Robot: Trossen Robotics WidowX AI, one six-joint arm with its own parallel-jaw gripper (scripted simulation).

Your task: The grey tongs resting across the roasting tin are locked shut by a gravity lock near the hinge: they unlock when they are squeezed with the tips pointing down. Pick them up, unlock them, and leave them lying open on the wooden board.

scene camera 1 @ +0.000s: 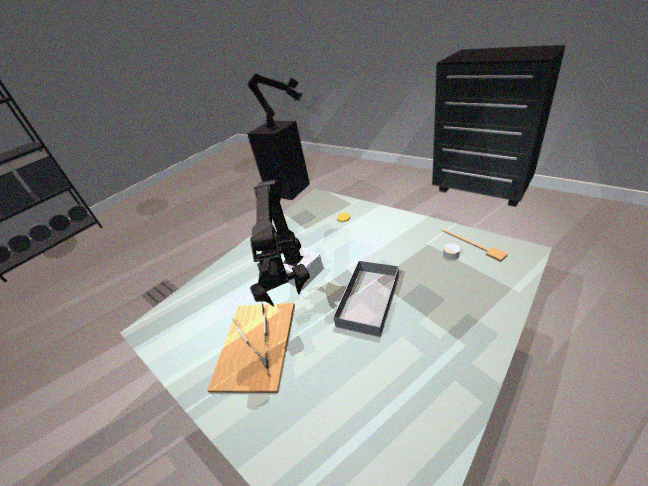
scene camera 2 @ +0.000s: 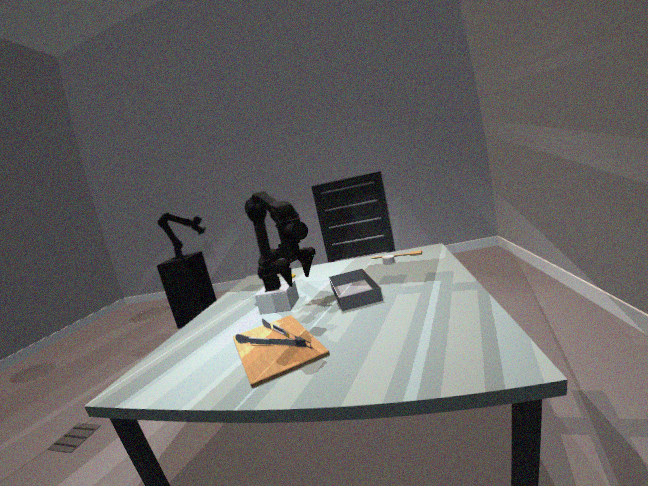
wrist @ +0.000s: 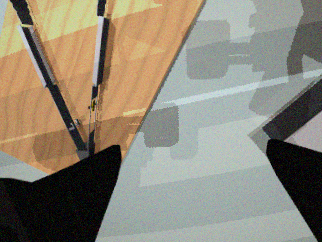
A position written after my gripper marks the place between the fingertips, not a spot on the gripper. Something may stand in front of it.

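Observation:
Scene camera 2 shows my gripper (scene camera 2: pixel 299 281), open and holding nothing, with a wooden board (scene camera 2: pixel 262 363) and a roasting tin (scene camera 2: pixel 356 288). Scene camera 1 shows the gripper (scene camera 1: pixel 286 299), the board (scene camera 1: pixel 239 369) and the tin (scene camera 1: pixel 364 306). The wrist view shows the gripper (wrist: pixel 193 149) and the board (wrist: pixel 42 140).

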